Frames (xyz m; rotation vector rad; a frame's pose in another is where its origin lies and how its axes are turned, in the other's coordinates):
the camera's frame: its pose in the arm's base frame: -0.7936 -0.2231 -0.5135 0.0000 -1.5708 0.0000
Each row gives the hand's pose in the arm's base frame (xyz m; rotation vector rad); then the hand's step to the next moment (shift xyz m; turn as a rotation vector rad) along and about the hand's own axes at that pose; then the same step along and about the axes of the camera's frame.
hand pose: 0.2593 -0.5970 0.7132 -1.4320 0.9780 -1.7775
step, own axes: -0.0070 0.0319 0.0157 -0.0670 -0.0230 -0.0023
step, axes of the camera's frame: -0.0289 -0.0128 -0.0178 -0.0140 0.0687 -0.0101
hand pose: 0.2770 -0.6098 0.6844 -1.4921 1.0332 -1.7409
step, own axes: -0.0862 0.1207 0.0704 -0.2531 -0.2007 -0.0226
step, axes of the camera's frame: -0.1434 0.0004 -0.0799 0.0447 0.3194 -0.0286
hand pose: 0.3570 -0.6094 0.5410 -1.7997 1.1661 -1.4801
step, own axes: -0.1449 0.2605 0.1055 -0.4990 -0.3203 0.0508
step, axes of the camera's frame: -0.3151 -0.0143 -0.0229 0.0011 0.5816 -0.1262
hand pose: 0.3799 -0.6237 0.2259 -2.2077 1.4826 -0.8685
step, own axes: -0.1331 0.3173 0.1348 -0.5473 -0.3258 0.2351
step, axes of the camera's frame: -0.3270 -0.0109 0.1718 -0.1490 0.6182 -0.2378
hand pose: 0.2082 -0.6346 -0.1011 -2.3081 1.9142 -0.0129
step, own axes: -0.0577 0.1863 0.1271 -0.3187 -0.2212 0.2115
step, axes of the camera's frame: -0.1424 0.0364 0.1805 -0.1570 0.3734 -0.1765
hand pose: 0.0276 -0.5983 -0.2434 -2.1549 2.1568 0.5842
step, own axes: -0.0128 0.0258 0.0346 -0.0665 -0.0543 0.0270
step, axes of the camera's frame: -0.0224 0.0213 0.0327 -0.0188 0.0733 -0.0488
